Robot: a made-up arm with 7 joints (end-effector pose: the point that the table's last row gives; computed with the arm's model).
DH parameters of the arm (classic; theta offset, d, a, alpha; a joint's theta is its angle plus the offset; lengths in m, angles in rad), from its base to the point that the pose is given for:
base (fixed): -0.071 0 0 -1.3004
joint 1: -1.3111 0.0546 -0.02 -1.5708
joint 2: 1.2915 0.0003 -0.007 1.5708
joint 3: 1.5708 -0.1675 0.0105 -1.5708
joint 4: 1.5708 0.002 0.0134 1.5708
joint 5: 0 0.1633 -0.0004 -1.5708
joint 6: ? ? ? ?
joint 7: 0 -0.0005 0 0
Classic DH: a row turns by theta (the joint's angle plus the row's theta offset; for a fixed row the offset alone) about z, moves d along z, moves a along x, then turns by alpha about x.
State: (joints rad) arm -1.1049 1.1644 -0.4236 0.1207 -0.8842 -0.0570 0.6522
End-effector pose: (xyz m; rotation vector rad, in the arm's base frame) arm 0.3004 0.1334 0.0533 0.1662 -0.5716 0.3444
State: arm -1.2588 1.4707 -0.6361 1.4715 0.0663 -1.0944 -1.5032
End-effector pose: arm 0.1973 0.3571 0.0443 1.3286 0.9403 -0.9996
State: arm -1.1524 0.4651 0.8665 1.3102 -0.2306 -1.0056 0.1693
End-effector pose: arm 0.3119 0.2136 -0.1211 -0.3837 -0.7384 0.9625
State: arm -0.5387 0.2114 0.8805 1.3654 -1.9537 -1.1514 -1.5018
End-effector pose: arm 0.0964 0.1672 -0.3314 -0.3641 -0.7915 1.0492
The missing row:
joint 6: -1.5708 0 0.0466 1.5708
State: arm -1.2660 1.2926 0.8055 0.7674 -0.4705 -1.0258 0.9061
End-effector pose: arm 0.1205 0.3309 0.1500 -0.6402 -2.0971 1.4826
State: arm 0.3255 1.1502 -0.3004 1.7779 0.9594 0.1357 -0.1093
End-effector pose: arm -0.1395 0.3991 -0.0708 -1.4967 -2.5430 0.3936
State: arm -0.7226 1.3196 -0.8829 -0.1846 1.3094 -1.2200 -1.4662
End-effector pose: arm 0.1905 0.1176 -0.1367 -1.6222 -0.4476 1.4066
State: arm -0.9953 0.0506 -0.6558 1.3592 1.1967 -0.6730 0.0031
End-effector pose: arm 0.2621 -0.0183 -0.2632 1.4774 -0.2131 -1.4285
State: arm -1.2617 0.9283 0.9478 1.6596 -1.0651 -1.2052 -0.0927
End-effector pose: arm 0.2398 0.3108 -0.0917 -0.7621 -1.1402 1.5489
